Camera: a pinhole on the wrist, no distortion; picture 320 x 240 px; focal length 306.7 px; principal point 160.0 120.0 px. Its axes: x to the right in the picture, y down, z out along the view. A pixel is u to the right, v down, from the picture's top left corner.
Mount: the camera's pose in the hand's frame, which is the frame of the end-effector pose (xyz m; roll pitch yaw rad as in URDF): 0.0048 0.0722 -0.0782 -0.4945 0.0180 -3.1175
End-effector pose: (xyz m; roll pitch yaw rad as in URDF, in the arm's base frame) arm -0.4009 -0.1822 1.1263 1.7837 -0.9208 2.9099
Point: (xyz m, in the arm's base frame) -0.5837 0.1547 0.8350
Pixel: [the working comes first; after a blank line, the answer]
In the camera's frame: 0.0835 0.1265 0.5674

205.1 188.4
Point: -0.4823 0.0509 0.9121
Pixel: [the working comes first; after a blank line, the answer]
In the camera's frame: 0.0952 0.0671 0.4147

230.4 169.6
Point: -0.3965 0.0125 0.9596
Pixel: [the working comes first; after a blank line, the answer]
In the camera's frame: 0.1116 0.0004 0.3349

262.2 120.3
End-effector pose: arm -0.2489 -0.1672 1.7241 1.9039 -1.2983 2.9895
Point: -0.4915 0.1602 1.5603
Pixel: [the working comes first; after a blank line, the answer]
In the camera's frame: 0.0833 0.0310 0.5353

207.7 137.8
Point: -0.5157 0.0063 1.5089
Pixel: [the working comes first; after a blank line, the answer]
In the camera's frame: 0.1367 0.1540 0.4407

255.1 227.2
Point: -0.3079 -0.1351 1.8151
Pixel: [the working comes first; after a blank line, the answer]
In the camera's frame: -0.0994 0.0372 0.1449

outside the picture
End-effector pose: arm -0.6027 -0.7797 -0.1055 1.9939 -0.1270 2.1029
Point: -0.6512 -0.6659 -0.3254
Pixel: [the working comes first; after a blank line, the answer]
In the camera's frame: -0.0857 0.1583 0.2980

outside the picture
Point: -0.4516 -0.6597 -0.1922
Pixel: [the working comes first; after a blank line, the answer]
In the camera's frame: -0.0141 -0.0707 0.2901

145.1 45.3
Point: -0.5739 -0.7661 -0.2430
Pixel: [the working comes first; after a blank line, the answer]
In the camera's frame: 0.0266 0.0831 0.2305

195.3 230.6
